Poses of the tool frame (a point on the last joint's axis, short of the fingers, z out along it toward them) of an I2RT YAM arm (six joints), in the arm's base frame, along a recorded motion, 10 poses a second.
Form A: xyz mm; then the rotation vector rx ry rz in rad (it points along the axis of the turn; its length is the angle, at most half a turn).
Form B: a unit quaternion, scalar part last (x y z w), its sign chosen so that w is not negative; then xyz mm. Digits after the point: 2 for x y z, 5 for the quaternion.
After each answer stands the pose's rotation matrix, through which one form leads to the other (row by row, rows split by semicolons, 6 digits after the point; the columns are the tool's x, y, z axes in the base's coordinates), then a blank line. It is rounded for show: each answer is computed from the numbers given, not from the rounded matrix.
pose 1, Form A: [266.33, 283.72, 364.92, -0.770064, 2.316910, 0.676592]
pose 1, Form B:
[-0.29001, 0.87255, 0.25481, 0.29936, 266.33, 283.72, 364.92]
-0.652555 -0.658655 0.374628; -0.353537 0.701938 0.618300; -0.670211 0.271030 -0.690912

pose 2, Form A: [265.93, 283.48, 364.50, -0.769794, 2.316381, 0.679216]
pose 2, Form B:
[-0.28990, 0.87233, 0.25579, 0.29930, 265.93, 283.48, 364.50]
-0.652762 -0.658882 0.373867; -0.352658 0.701066 0.619789; -0.670473 0.272728 -0.689989

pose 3, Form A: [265.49, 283.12, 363.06, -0.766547, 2.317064, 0.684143]
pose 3, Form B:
[-0.28861, 0.87238, 0.25758, 0.29884, 265.49, 283.12, 363.06]
-0.654804 -0.657504 0.372719; -0.349604 0.700713 0.621915; -0.670081 0.276928 -0.688696

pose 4, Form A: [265.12, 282.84, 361.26, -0.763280, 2.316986, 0.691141]
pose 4, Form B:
[-0.28732, 0.87218, 0.26017, 0.29844, 265.12, 282.84, 361.26]
-0.656767 -0.656475 0.371077; -0.345905 0.699522 0.625315; -0.670080 0.282329 -0.686501

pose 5, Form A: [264.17, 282.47, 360.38, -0.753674, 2.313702, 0.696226]
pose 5, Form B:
[-0.28401, 0.87187, 0.26236, 0.30057, 264.17, 282.47, 360.38]
-0.657989 -0.652953 0.375102; -0.337519 0.701015 0.628218; -0.673150 0.286757 -0.681645

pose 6, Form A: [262.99, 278.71, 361.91, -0.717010, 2.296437, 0.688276]
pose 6, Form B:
[-0.27203, 0.87125, 0.26113, 0.31424, 262.99, 278.71, 361.91]
-0.654514 -0.638115 0.405488; -0.309895 0.715630 0.625971; -0.689620 0.284048 -0.666138

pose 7, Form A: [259.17, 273.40, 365.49, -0.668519, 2.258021, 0.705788]
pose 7, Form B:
[-0.25622, 0.86542, 0.27050, 0.33499, 259.17, 273.40, 365.49]
-0.644261 -0.624713 0.441204; -0.262244 0.722356 0.639867; -0.718440 0.296538 -0.629213

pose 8, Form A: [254.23, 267.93, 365.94, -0.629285, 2.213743, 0.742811]
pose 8, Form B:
[-0.24338, 0.85619, 0.28729, 0.35379, 254.23, 267.93, 365.94]
-0.631194 -0.620045 0.465980; -0.213483 0.716458 0.664164; -0.745667 0.319737 -0.584593

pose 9, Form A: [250.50, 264.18, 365.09, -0.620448, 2.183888, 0.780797]
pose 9, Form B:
[-0.24091, 0.84796, 0.30317, 0.36197, 250.50, 264.18, 365.09]
-0.621880 -0.628032 0.467804; -0.189080 0.700108 0.688547; -0.759944 0.339741 -0.554132

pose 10, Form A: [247.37, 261.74, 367.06, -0.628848, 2.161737, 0.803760]
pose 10, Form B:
[-0.24473, 0.84128, 0.31280, 0.36677, 247.37, 261.74, 367.06]
-0.611175 -0.641215 0.464013; -0.182316 0.684534 0.705814; -0.770212 0.346779 -0.535274

